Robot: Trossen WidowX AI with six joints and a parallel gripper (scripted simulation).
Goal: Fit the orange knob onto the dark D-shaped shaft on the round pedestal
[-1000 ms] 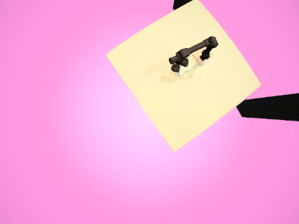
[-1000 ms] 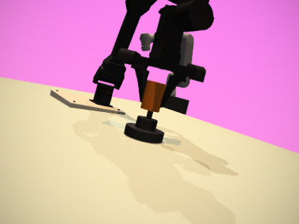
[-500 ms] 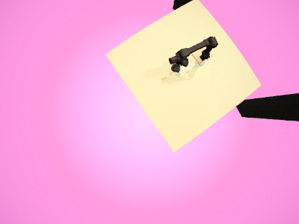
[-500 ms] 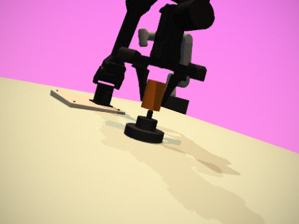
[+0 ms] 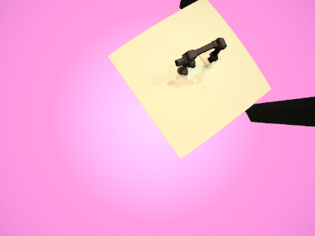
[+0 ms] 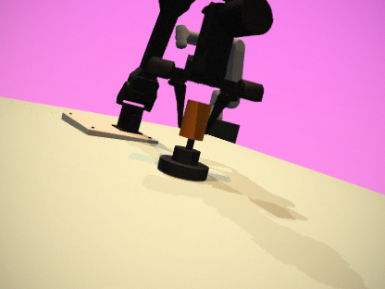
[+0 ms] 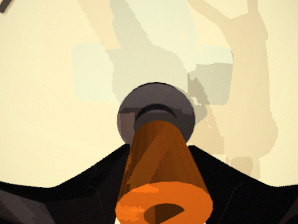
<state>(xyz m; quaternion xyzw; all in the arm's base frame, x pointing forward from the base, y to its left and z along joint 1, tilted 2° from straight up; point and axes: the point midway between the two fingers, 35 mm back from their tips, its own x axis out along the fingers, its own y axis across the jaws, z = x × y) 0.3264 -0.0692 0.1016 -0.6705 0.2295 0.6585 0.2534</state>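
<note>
My gripper tip is now 2 cm below the orange knob. From my gripper tip the other things lie so: dark pedestal: 4 cm below.
</note>
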